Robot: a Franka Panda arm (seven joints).
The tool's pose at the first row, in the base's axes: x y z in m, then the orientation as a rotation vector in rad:
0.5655, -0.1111, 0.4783, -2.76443, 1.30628, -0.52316
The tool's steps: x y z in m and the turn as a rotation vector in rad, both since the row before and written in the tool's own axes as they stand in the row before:
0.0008, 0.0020, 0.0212, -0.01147, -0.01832, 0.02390
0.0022, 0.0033, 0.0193, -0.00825, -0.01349, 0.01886
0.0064, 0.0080, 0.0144, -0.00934, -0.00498, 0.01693
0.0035, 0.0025, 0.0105, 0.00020, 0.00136, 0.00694
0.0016, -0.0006, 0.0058, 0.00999, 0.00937, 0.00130
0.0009, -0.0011, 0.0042, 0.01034, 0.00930, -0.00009
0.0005, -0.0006, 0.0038, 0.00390, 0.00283, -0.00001
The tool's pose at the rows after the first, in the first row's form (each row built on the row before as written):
0.5712, -0.1153, 0.4582, -2.75230, 1.34094, -0.48931
0.5757, -0.1210, 0.4399, -2.74174, 1.36775, -0.46436
0.5772, -0.1323, 0.4264, -2.73450, 1.39443, -0.45106
0.5800, -0.1376, 0.4168, -2.72884, 1.40365, -0.45276
0.5829, -0.1391, 0.4117, -2.72141, 1.40134, -0.47181
0.5855, -0.1396, 0.4081, -2.71474, 1.39695, -0.49096
0.5874, -0.1400, 0.4047, -2.71209, 1.39515, -0.49719

